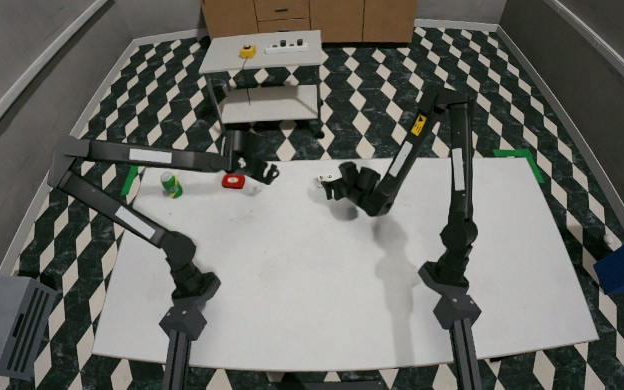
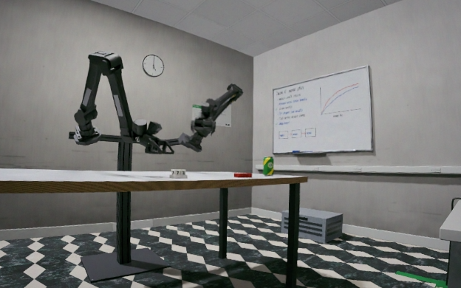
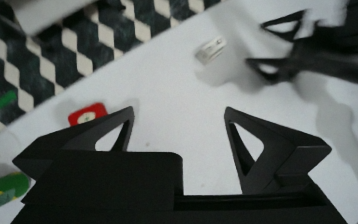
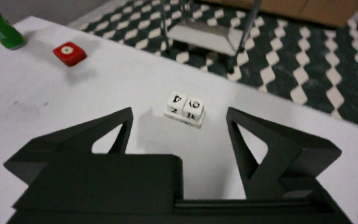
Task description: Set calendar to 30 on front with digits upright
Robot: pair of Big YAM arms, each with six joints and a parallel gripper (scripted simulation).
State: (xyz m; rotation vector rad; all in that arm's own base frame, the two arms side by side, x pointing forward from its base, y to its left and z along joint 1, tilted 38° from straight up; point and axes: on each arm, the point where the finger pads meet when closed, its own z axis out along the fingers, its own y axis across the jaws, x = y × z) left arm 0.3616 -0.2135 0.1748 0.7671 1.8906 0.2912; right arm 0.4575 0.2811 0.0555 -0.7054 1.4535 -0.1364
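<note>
Now: right hand 7 cm short of the flat white tray, 3 cm to the right of it and 11 cm above it. From my right hand the other things lie so: flat red object: 11 cm ahead, 41 cm to the left, 10 cm below.
</note>
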